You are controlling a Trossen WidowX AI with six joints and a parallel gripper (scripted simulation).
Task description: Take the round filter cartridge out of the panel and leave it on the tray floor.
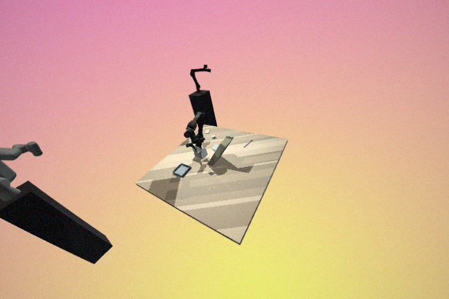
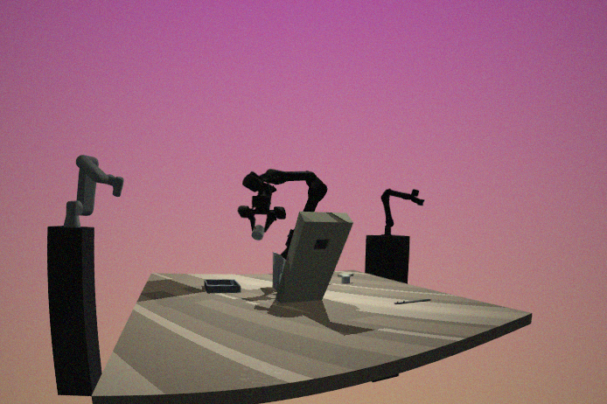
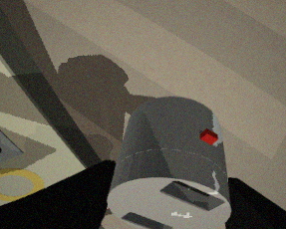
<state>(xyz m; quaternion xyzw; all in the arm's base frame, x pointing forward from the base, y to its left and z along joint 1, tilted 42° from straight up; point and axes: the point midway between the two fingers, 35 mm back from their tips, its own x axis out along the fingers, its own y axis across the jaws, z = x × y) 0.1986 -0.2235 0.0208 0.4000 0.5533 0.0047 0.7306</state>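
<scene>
Right now my gripper tip is 27 cm above the tray, 24 cm past it and 13 cm to the left of it. Round my gripper tip: filter cartridge: right at my gripper tip.
</scene>
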